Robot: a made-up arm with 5 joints. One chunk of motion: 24 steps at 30 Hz.
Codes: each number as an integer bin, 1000 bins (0 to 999) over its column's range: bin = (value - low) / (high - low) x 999, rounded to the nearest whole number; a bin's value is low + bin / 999 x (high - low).
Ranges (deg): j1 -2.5..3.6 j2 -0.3..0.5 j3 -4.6..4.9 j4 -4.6..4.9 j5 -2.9..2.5
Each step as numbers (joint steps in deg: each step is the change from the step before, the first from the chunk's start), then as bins.
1 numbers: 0.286 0.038 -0.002 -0.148 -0.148
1 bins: 456 422 484 468 509
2 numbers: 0.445 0.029 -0.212 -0.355 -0.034
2 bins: 482 411 461 446 530
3 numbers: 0.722 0.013 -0.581 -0.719 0.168
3 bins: 528 391 423 408 568
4 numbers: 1.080 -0.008 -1.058 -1.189 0.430
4 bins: 586 365 372 359 616
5 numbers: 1.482 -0.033 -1.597 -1.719 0.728
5 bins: 652 333 316 303 671
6 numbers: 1.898 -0.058 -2.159 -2.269 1.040
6 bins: 720 302 257 245 729
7 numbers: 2.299 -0.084 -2.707 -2.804 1.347
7 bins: 786 270 199 189 786
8 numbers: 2.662 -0.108 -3.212 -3.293 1.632
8 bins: 845 240 146 137 838
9 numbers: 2.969 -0.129 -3.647 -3.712 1.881
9 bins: 896 214 100 93 884
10 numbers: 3.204 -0.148 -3.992 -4.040 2.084
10 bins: 934 190 64 59 922
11 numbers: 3.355 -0.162 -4.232 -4.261 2.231
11 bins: 959 172 39 36 949
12 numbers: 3.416 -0.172 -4.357 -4.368 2.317
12 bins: 969 160 26 24 965
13 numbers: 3.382 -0.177 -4.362 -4.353 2.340
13 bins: 963 154 25 26 969
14 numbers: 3.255 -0.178 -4.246 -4.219 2.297
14 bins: 942 152 37 40 961
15 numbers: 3.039 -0.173 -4.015 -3.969 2.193
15 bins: 907 159 62 66 942
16 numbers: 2.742 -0.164 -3.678 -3.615 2.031
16 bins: 858 170 97 104 912
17 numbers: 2.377 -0.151 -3.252 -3.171 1.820
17 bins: 799 186 142 150 873
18 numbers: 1.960 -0.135 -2.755 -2.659 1.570
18 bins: 730 206 194 204 827
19 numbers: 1.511 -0.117 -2.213 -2.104 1.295
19 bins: 657 229 251 262 776
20 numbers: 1.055 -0.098 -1.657 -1.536 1.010
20 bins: 582 252 309 322 723
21 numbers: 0.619 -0.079 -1.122 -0.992 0.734
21 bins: 511 276 366 379 672
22 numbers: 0.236 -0.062 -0.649 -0.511 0.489
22 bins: 448 297 415 430 627
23 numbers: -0.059 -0.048 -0.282 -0.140 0.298
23 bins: 400 315 454 469 592
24 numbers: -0.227 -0.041 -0.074 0.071 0.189
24 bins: 372 323 476 491 571
